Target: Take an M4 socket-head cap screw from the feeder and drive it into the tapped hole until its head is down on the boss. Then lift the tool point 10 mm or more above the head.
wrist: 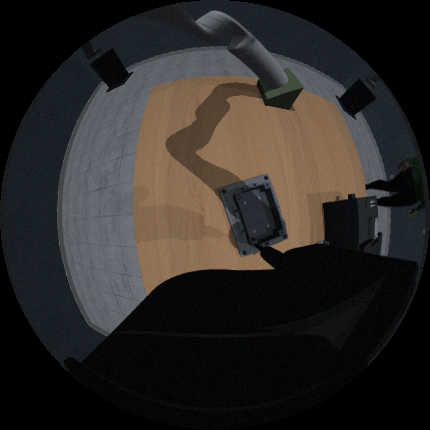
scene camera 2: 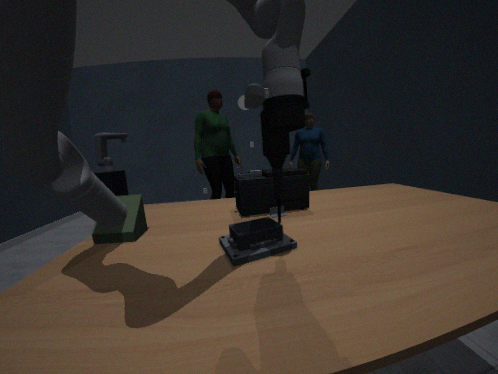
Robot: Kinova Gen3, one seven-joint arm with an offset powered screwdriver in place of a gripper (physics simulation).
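My screwdriver (scene camera 2: 279, 220) (wrist: 256, 244) points straight down. Its thin tip is at the edge of the dark housing on the grey base plate (scene camera 2: 240, 257) (wrist: 228, 202), at the near-right side in the wrist view. The raised dark box part (scene camera 2: 256, 233) (wrist: 257, 215) stands on the plate, with an open recess and small bright spots inside. The screw, the tapped hole and the boss under the tip are too small and dark to tell apart. The feeder, seemingly the black box unit (scene camera 2: 255, 196) (wrist: 341, 220), stands behind the plate, apart from the tip.
The arm's base stands on a green block (scene camera 2: 135, 220) (wrist: 282, 95) at the table's far left in the scene view. The wooden table (scene camera 2: 400, 260) (wrist: 165, 115) carries the arm's shadow. Two people (scene camera 2: 215, 135) (scene camera 2: 310, 145) stand beyond the table.
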